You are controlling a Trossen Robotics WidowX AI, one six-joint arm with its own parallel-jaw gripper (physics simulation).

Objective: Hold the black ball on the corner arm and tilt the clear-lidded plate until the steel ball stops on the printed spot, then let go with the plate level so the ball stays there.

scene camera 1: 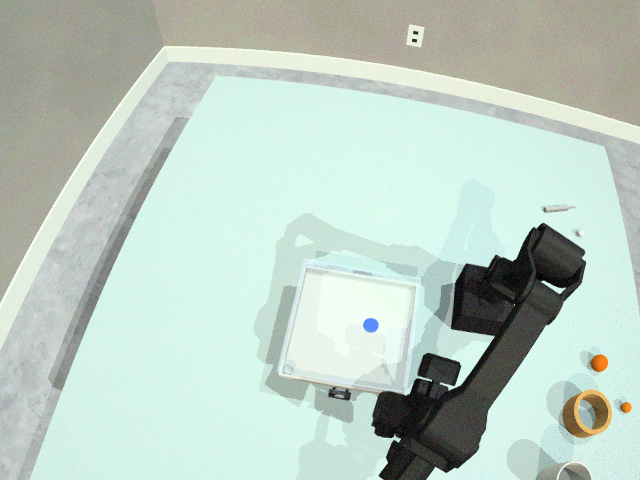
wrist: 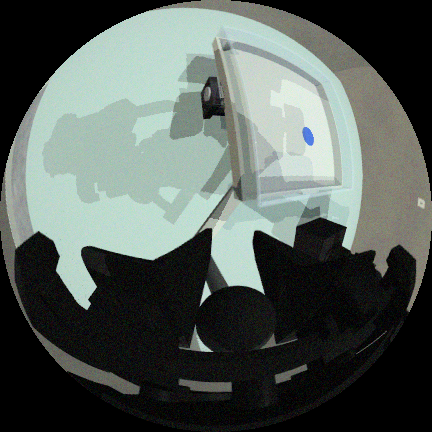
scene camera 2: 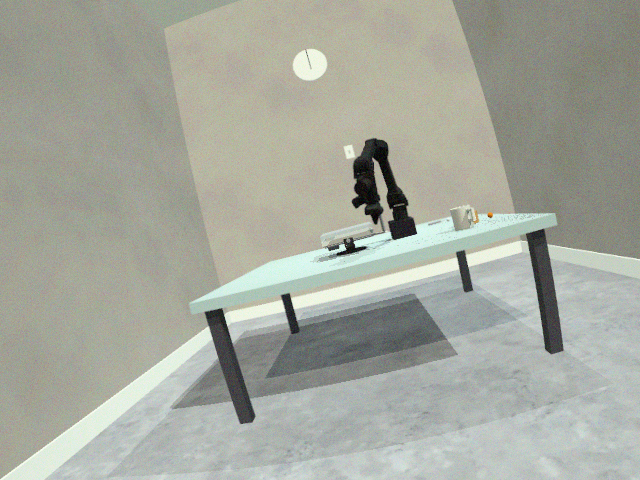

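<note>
The clear-lidded plate point(scene camera 1: 330, 297) point(scene camera 2: 346, 234) point(wrist: 320, 167) stands raised on its black mount and looks about level. The printed blue spot point(scene camera 1: 370, 324) point(wrist: 308, 136) lies off its centre. The steel ball point(scene camera 1: 288, 368) shows faintly in the plate's near-left corner in scene camera 1, away from the spot. A pale corner arm point(wrist: 220, 212) runs from a plate corner to a dark stem. My gripper point(wrist: 232, 235) point(scene camera 2: 375, 221) is shut on the black ball point(wrist: 236, 319), which sits between the fingers. The arm hides the ball in scene camera 1.
The robot's base point(scene camera 1: 473, 304) point(scene camera 2: 402, 227) stands beside the plate. A mug point(scene camera 2: 461, 218), an orange ring point(scene camera 1: 570, 419), a larger orange ball point(scene camera 1: 599, 363), a smaller orange ball point(scene camera 1: 626, 407), a thin grey tool point(scene camera 1: 556, 208) and a small white ball point(scene camera 1: 580, 233) are on the table's right side.
</note>
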